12 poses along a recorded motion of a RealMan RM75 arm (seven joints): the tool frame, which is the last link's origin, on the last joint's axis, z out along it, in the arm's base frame.
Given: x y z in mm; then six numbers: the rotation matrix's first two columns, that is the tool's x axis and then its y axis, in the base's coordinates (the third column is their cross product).
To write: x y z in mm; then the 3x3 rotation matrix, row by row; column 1 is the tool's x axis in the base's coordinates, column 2 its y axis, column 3 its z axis. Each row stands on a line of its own. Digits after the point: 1 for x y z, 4 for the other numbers.
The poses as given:
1: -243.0, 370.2, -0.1, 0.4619, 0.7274, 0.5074, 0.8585, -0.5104, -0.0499
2: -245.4, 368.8, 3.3, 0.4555, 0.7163, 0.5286, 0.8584, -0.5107, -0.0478
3: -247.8, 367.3, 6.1, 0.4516, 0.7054, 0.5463, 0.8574, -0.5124, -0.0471
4: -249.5, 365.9, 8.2, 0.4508, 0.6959, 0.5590, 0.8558, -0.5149, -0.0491
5: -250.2, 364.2, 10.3, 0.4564, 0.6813, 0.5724, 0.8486, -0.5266, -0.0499
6: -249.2, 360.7, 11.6, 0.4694, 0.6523, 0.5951, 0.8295, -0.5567, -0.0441
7: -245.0, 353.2, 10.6, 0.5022, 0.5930, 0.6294, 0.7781, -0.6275, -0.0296
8: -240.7, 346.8, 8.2, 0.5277, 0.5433, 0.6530, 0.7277, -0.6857, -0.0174
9: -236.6, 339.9, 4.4, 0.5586, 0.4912, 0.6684, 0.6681, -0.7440, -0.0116
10: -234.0, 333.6, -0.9, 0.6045, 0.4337, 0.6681, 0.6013, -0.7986, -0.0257
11: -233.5, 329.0, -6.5, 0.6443, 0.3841, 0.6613, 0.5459, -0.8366, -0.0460
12: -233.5, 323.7, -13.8, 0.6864, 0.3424, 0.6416, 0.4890, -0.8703, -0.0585
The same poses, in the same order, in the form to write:
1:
-243.0, 370.2, -0.1
0.4619, 0.8585, 0.2227
0.7274, -0.5104, 0.4587
0.5074, -0.0499, -0.8602

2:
-245.4, 368.8, 3.3
0.4555, 0.8584, 0.2357
0.7163, -0.5107, 0.4755
0.5286, -0.0478, -0.8475

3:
-247.8, 367.3, 6.1
0.4516, 0.8574, 0.2467
0.7054, -0.5124, 0.4897
0.5463, -0.0471, -0.8362

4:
-249.5, 365.9, 8.2
0.4508, 0.8558, 0.2537
0.6959, -0.5149, 0.5005
0.5590, -0.0491, -0.8277

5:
-250.2, 364.2, 10.3
0.4564, 0.8486, 0.2674
0.6813, -0.5266, 0.5085
0.5724, -0.0499, -0.8185

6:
-249.2, 360.7, 11.6
0.4694, 0.8295, 0.3025
0.6523, -0.5567, 0.5143
0.5951, -0.0441, -0.8024

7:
-245.0, 353.2, 10.6
0.5022, 0.7781, 0.3774
0.5930, -0.6275, 0.5046
0.6294, -0.0296, -0.7765

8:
-240.7, 346.8, 8.2
0.5277, 0.7277, 0.4383
0.5433, -0.6857, 0.4844
0.6530, -0.0174, -0.7572

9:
-236.6, 339.9, 4.4
0.5586, 0.6681, 0.4916
0.4912, -0.7440, 0.4530
0.6684, -0.0116, -0.7438

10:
-234.0, 333.6, -0.9
0.6045, 0.6013, 0.5224
0.4337, -0.7986, 0.4173
0.6681, -0.0257, -0.7435

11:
-233.5, 329.0, -6.5
0.6443, 0.5459, 0.5356
0.3841, -0.8366, 0.3906
0.6613, -0.0460, -0.7487

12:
-233.5, 323.7, -13.8
0.6864, 0.4890, 0.5384
0.3424, -0.8703, 0.3539
0.6416, -0.0585, -0.7648

